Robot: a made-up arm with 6 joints. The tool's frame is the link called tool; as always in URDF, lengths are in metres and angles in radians. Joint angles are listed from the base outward. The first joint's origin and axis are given. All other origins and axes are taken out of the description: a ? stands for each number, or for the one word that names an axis. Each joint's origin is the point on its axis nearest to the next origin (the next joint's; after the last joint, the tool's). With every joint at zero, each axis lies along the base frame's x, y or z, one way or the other. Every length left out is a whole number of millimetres.
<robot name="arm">
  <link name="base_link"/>
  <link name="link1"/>
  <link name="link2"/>
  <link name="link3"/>
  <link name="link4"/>
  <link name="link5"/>
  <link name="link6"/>
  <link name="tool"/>
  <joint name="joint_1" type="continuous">
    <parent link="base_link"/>
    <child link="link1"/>
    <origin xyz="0 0 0.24"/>
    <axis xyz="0 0 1"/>
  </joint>
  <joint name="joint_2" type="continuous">
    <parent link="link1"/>
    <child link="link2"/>
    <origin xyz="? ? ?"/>
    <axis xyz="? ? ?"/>
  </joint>
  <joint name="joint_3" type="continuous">
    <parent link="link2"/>
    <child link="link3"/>
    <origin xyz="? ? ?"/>
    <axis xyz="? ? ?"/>
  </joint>
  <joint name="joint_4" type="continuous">
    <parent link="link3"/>
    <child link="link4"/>
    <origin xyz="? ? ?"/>
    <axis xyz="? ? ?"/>
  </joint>
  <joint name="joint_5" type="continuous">
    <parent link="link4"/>
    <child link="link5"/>
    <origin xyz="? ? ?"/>
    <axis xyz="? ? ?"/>
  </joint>
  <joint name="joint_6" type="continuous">
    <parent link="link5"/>
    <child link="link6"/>
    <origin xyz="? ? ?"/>
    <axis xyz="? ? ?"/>
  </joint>
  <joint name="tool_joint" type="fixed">
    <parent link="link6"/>
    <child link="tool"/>
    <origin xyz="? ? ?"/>
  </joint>
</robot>
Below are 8 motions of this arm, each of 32 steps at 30 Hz.
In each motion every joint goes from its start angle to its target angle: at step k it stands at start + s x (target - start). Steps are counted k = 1, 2, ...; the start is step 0. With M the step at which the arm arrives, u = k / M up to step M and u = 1 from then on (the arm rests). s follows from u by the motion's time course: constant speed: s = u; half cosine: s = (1 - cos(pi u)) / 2; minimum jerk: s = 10 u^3 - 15 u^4 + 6 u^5.
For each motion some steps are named. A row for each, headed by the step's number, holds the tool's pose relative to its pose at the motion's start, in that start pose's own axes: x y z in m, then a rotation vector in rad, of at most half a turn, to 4 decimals.
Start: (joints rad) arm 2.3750 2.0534 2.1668 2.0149 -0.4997 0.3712
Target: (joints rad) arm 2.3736 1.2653 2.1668 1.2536 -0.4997 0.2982
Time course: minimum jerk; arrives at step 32
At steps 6, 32:
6: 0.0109 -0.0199 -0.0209 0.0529 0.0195 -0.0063
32: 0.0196 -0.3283 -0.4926 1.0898 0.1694 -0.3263

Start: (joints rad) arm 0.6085 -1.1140 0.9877 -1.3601 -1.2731 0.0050
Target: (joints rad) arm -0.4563 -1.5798 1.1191 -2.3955 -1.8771 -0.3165
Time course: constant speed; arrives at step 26
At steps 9, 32:
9: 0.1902 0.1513 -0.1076 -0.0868 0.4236 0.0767
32: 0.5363 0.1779 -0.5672 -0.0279 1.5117 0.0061

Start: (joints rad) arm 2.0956 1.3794 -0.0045 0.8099 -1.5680 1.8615
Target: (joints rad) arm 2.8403 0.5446 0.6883 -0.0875 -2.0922 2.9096
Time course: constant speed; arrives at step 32
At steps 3, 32:
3: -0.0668 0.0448 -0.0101 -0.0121 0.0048 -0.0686
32: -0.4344 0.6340 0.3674 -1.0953 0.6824 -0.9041

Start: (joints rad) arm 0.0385 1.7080 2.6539 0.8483 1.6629 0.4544
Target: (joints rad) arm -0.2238 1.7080 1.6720 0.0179 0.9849 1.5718
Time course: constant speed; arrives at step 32
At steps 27, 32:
27: -0.3818 0.0402 0.2417 -0.4233 1.2483 0.7977
32: -0.4280 0.0156 0.3145 -0.4439 1.4075 1.0825

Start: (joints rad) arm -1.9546 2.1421 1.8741 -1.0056 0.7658 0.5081
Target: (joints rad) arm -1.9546 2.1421 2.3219 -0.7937 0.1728 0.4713
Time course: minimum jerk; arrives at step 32
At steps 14, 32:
14: 0.0393 0.0439 0.0616 0.0354 0.0357 0.2039
32: 0.0783 0.1033 0.1788 0.0091 0.0780 0.5037

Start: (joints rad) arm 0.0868 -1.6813 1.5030 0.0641 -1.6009 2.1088
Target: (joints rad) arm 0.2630 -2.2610 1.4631 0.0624 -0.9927 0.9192
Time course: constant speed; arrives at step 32
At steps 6, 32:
6: -0.0824 0.0279 -0.0203 0.2615 0.0918 -0.1928
32: -0.4122 0.2244 -0.0293 1.2384 0.0500 -1.2239

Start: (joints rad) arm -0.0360 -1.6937 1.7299 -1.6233 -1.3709 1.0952
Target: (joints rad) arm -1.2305 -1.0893 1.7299 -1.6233 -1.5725 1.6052
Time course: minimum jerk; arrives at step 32
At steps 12, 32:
12: 0.2370 0.0539 -0.1772 0.0515 0.1150 0.3515
32: 0.5038 0.5422 -0.6615 0.1727 0.3775 1.3023

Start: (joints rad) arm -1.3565 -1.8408 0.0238 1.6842 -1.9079 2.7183
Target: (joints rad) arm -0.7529 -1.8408 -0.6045 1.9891 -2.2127 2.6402
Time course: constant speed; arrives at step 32
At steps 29, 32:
29: 0.1043 -0.2798 0.1253 -0.5342 -0.1255 0.0516
32: 0.1023 -0.2985 0.1486 -0.5805 -0.1143 0.0469

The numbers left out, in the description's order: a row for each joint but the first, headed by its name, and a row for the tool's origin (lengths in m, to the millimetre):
joint_2: xyz 0 0 0, axis 0 1 0
joint_3: xyz 0 0 0.349, axis 0 -1 0
joint_4: xyz 0.464 0 0, axis -1 0 0
joint_5: xyz 0 -0.093 0, axis 0 -1 0
joint_6: xyz 0 0 0, axis -1 0 0
tool: xyz 0 0 0

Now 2 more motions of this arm.
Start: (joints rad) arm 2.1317 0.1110 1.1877 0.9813 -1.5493 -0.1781
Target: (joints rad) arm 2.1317 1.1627 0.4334 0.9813 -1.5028 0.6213
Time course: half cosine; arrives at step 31
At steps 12, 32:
12: 0.2152 0.3144 -0.0717 -0.7482 0.3174 -0.0007
32: 0.4848 0.6321 -0.6801 -2.2158 1.0621 0.3177

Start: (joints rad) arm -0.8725 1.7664 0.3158 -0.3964 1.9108 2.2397
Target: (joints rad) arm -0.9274 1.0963 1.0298 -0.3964 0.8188 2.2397
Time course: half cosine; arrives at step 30
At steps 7, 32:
7: 0.0895 -0.0199 0.0249 0.0629 0.0344 -0.0039
32: 0.6194 -0.3943 -0.1276 0.4589 0.0930 -0.2094

